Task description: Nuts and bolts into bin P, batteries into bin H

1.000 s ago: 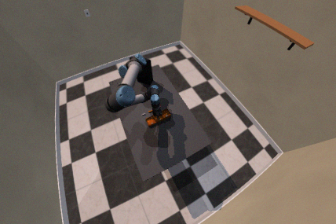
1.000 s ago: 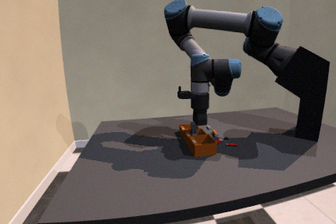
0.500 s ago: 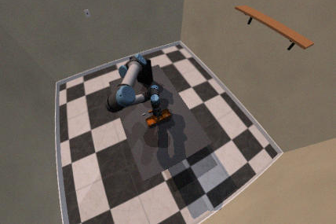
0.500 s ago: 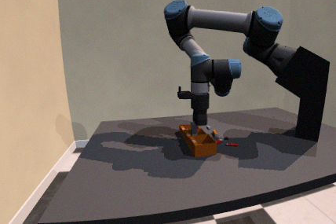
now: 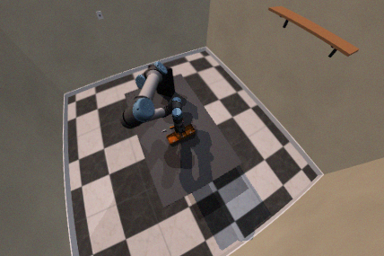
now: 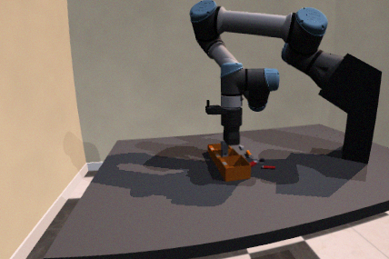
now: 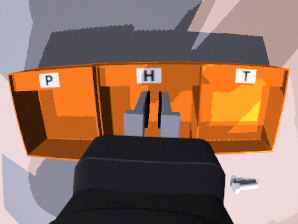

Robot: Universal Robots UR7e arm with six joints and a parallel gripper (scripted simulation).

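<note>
The orange three-compartment bin is 10 mm below my hand. The rest, counted from my hand: red battery 120 mm behind, 100 mm to the left, 30 mm below; orange battery 120 mm behind, 20 mm to the right, 30 mm below; dark nut 140 mm behind, 40 mm to the left, 30 mm below.
</note>
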